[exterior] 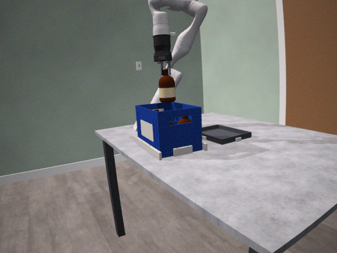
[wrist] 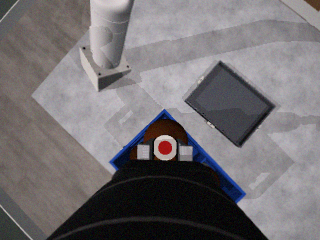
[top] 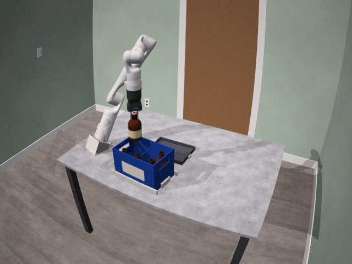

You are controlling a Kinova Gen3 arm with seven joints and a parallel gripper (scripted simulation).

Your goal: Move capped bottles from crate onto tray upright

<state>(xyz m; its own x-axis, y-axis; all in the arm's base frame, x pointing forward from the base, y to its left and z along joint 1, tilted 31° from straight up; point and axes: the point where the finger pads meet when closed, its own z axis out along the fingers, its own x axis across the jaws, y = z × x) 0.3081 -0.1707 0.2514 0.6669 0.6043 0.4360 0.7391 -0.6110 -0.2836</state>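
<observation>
The brown capped bottle lies 60 mm below my hand. Also, from my hand: open bottle 230 mm below, 90 mm to the right, 90 mm ahead; blue crate 240 mm below, 90 mm ahead, 40 mm to the right; dark tray 310 mm below, 240 mm to the left, 70 mm ahead.
</observation>
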